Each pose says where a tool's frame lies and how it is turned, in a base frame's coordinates. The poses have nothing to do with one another.
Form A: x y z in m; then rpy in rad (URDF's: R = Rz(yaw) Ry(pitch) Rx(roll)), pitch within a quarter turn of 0, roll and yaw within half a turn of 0.
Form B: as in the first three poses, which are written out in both.
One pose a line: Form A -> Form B
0.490, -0.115, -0.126, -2.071, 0.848, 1.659 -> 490, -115, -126, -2.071, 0.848, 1.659
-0.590, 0.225, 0.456, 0.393, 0.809, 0.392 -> -590, 225, 456, 0.393, 0.809, 0.392
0.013, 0.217, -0.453, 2.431, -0.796, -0.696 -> 13, 217, -453, 2.431, -0.796, -0.696
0.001, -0.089, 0.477, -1.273, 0.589, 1.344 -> 1, -89, 477, -1.273, 0.589, 1.344
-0.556, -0.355, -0.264, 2.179, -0.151, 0.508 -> -556, -355, -264, 2.179, -0.151, 0.508
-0.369, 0.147, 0.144, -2.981, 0.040, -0.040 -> -369, 147, 144, -2.981, 0.040, -0.040
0.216, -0.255, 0.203, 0.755, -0.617, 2.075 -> 216, -255, 203, 0.755, -0.617, 2.075
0.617, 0.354, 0.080, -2.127, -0.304, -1.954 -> 617, 354, 80, -2.127, -0.304, -1.954
